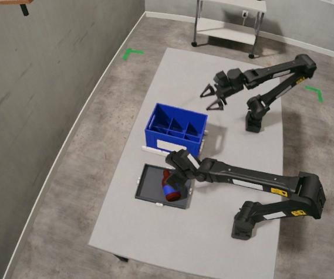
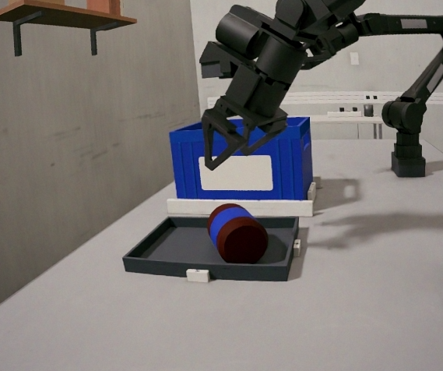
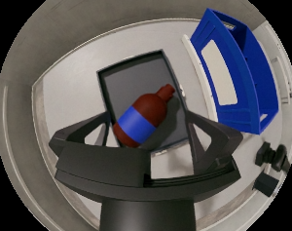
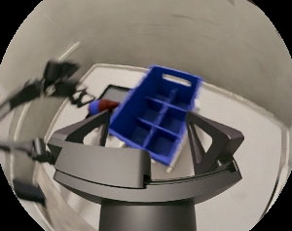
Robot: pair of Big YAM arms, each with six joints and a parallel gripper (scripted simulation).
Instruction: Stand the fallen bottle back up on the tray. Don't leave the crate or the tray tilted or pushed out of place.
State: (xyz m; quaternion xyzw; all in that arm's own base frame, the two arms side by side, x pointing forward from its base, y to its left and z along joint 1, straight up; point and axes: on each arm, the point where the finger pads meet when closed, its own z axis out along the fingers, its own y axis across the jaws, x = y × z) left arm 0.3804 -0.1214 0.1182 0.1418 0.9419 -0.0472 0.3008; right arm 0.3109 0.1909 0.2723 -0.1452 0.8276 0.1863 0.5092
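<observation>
The bottle lies 1 cm ahead of my left hand and 11 cm below it. From my left hand the other things lie so: tray 3 cm ahead, 14 cm below; blue crate 4 cm ahead, 28 cm to the right, 7 cm below.
</observation>
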